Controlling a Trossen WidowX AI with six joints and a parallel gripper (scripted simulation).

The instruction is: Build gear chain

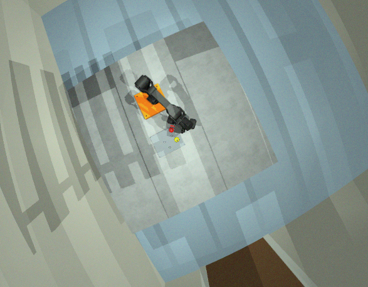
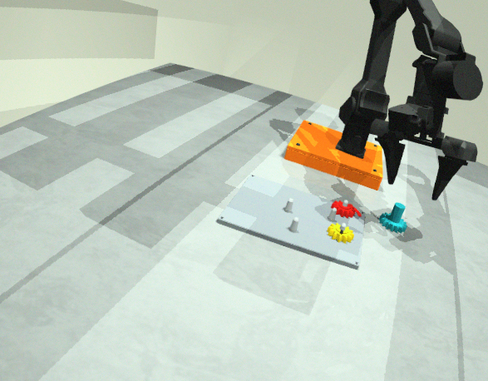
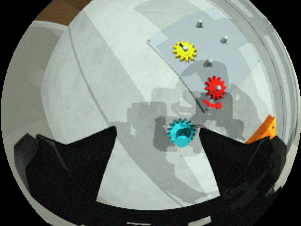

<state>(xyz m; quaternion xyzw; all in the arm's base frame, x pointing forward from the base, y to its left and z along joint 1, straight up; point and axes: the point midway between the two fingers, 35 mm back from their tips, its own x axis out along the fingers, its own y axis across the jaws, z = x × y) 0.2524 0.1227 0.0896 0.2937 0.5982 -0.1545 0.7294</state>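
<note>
Right now the teal gear is 70 mm below my gripper tip and 40 mm behind it. Round my gripper tip: red gear 100 mm to the right, 70 mm below, 10 mm behind; red arrow 80 mm to the right, 80 mm below, 30 mm behind; yellow gear 90 mm to the right, 70 mm below, 70 mm ahead.
</note>
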